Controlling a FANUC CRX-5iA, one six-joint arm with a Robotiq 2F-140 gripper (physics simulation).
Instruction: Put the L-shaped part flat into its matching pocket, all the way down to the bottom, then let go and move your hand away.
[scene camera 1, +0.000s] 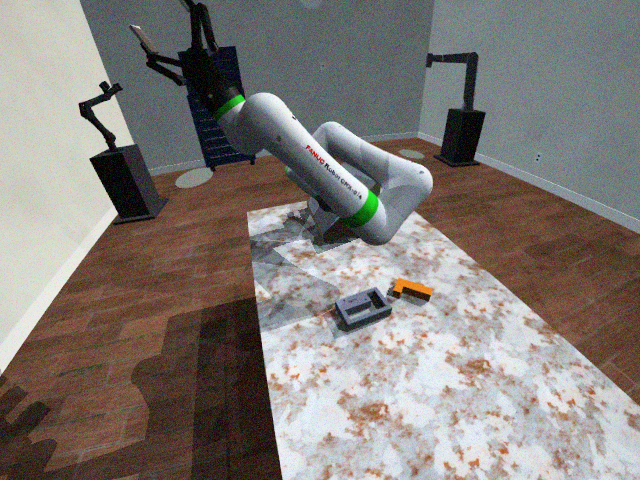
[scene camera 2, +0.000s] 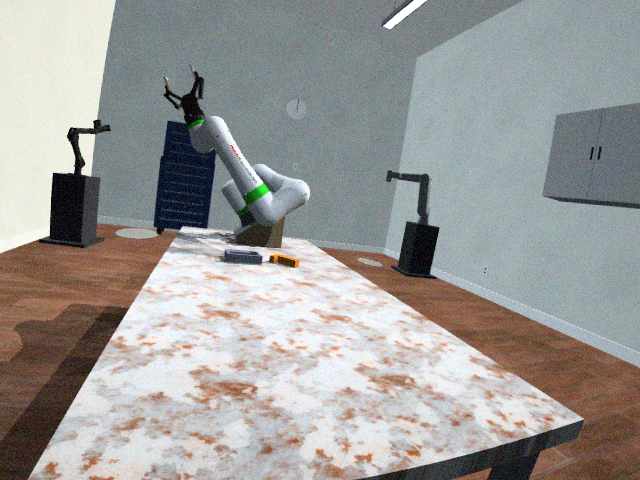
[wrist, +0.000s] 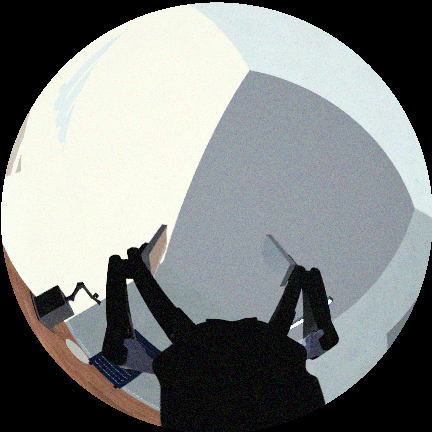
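Where they show: gripper, fingertip midpoint: (scene camera 1: 151, 5) (scene camera 2: 178, 72) (wrist: 216, 240); arm's base at its link origin: (scene camera 2: 253, 219).
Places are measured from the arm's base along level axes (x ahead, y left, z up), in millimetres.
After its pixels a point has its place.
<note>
An orange L-shaped part (scene camera 1: 413, 287) @(x 505, y 141, z -90 mm) (scene camera 2: 285, 260) @(x 515, y 141, z -101 mm) lies flat on the table, just right of a grey-blue block (scene camera 1: 364, 317) @(x 579, y -45, z -84 mm) (scene camera 2: 242, 259) @(x 580, y -35, z -103 mm) and apart from it. The block has a recessed pocket open at the top, and the part is outside it. The exact outline of the pocket is hard to make out. My gripper (scene camera 2: 178, 72) @(x 220, y -458, z 663 mm) (wrist: 216, 240) @(x 220, y -458, z 663 mm) is wide open and empty. It is raised high above and left of the table's far end, fingers pointing up and away from the part. In scene camera 1, one fingertip is cut off by the top edge.
The marbled table (scene camera 1: 372, 413) @(x 805, y -97, z -120 mm) (scene camera 2: 310, 361) @(x 1288, y 107, z -120 mm) carries the block and part. My white arm (scene camera 1: 320, 160) @(x 415, y -119, z 305 mm) (scene camera 2: 237, 160) @(x 420, y -111, z 280 mm) rises from its far end. Beyond are a blue cabinet (scene camera 1: 219, 134) (scene camera 2: 183, 206) and two black pedestals (scene camera 1: 129, 180) (scene camera 1: 461, 136) bearing small dark arms.
</note>
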